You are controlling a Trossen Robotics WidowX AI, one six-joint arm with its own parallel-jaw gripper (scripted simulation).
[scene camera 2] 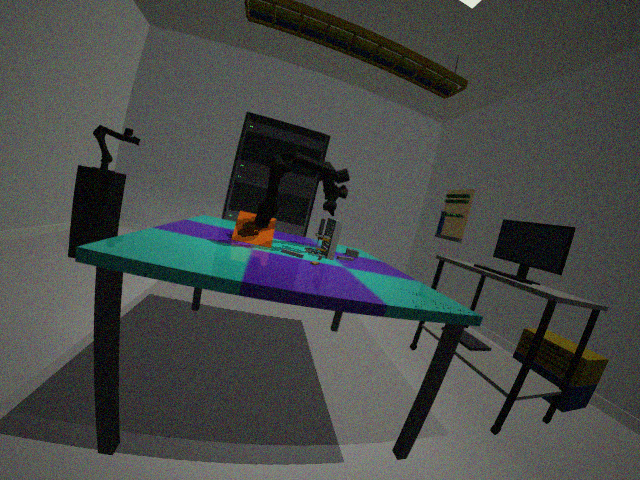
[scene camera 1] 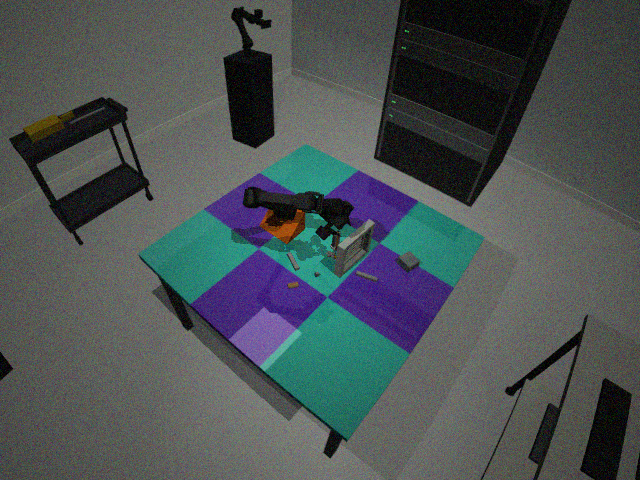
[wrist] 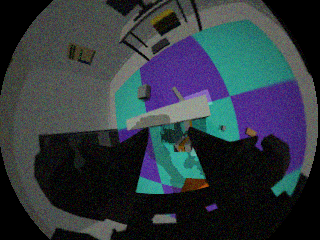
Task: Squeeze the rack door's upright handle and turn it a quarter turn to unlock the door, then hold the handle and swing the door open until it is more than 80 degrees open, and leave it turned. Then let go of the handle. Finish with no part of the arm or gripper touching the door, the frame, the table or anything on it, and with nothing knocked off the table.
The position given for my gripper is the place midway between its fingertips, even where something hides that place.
Note:
My gripper [wrist: 168, 130] is open and holds nothing. I also see a pale rack [scene camera 1: 367, 228].
The pale rack also shows in scene camera 2 [scene camera 2: 330, 254] and in the wrist view [wrist: 197, 108].

